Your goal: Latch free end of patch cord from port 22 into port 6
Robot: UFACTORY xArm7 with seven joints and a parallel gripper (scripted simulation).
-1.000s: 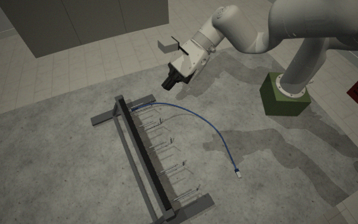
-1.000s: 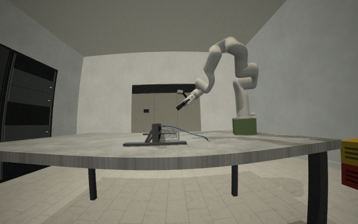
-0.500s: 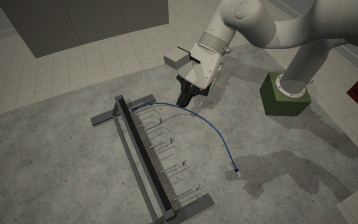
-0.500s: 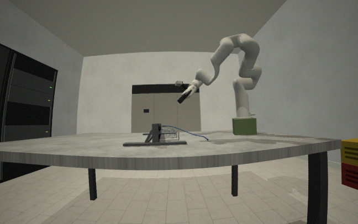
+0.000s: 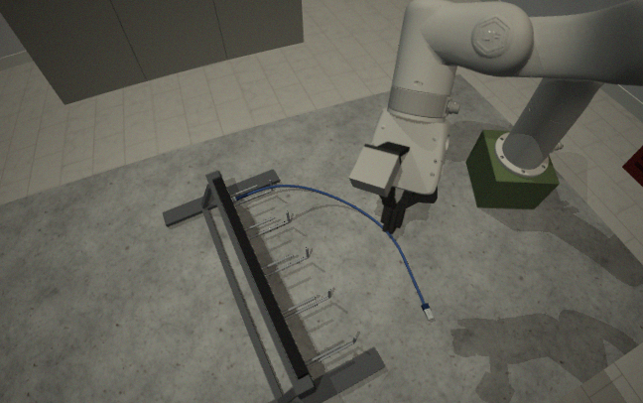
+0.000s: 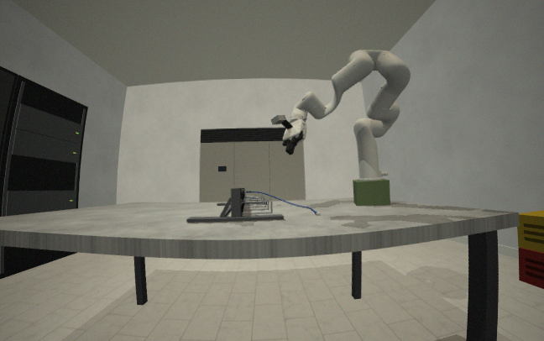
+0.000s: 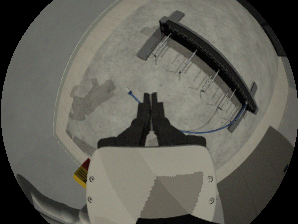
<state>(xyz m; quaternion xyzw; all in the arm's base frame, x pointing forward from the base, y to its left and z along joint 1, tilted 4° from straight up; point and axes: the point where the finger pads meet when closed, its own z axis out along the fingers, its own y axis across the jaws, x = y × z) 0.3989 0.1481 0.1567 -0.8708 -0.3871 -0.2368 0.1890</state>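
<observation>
Right now the plug is 250 mm below my hand, 90 mm to the left of it and 90 mm behind it.
</observation>
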